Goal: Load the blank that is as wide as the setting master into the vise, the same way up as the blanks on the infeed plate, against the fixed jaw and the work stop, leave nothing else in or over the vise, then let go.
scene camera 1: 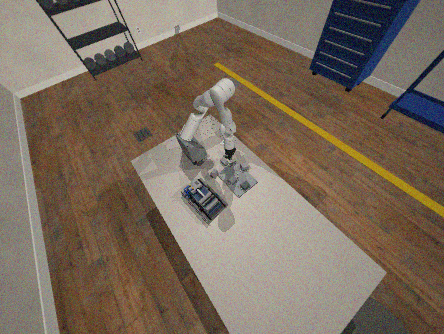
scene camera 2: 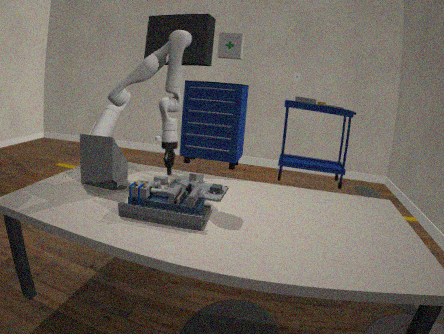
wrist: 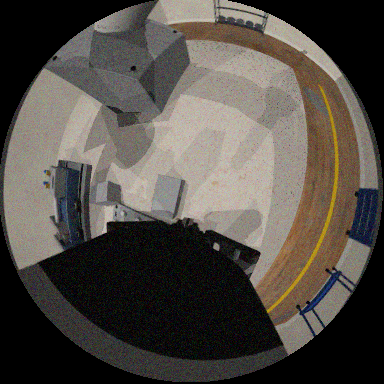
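Where they show: gripper, between the fingertips: (scene camera 1: 230, 159) (scene camera 2: 169, 175) (wrist: 187, 224); arm's base, origin of its link: (scene camera 1: 185, 138) (scene camera 2: 96, 143).
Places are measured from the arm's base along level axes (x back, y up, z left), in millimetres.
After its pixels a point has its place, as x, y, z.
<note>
My gripper (scene camera 1: 229, 156) @[-309, -153, 179] (scene camera 2: 169, 170) @[-309, -153, 179] (wrist: 187, 224) @[-309, -153, 179] is shut and empty. It points down a little above a light grey blank (scene camera 1: 224, 162) @[-295, -155, 129] (wrist: 167, 196) @[-278, -154, 142] at the near corner of the infeed plate (scene camera 1: 239, 193) @[-561, -175, 36] (scene camera 2: 224, 191) @[-581, -177, 127]. A second grey block (scene camera 1: 213, 173) @[-318, -141, -4] (wrist: 106, 192) @[-300, -143, 31] lies off the plate, between it and the vise. Several more grey blanks stand on the plate, one of them (scene camera 1: 244, 185) @[-549, -150, 99] at its far end. The blue and grey vise (scene camera 1: 205, 200) @[-459, -107, -188] (scene camera 2: 167, 200) @[-430, -123, -205] (wrist: 70, 200) @[-363, -138, -124] sits in a grey tray to the side of the plate. I cannot tell from these views what lies between its jaws.
The grey robot pedestal (scene camera 1: 194, 150) @[-127, -21, -13] (scene camera 2: 101, 162) @[-63, -67, -53] (wrist: 136, 68) @[-113, -77, 71] stands behind the plate. A blue drawer cabinet (scene camera 2: 214, 120) (scene camera 1: 353, 40) and a blue cart (scene camera 2: 317, 109) stand by the wall. A black rack (scene camera 1: 98, 33) and a yellow floor line (scene camera 1: 303, 120) lie beyond the table.
</note>
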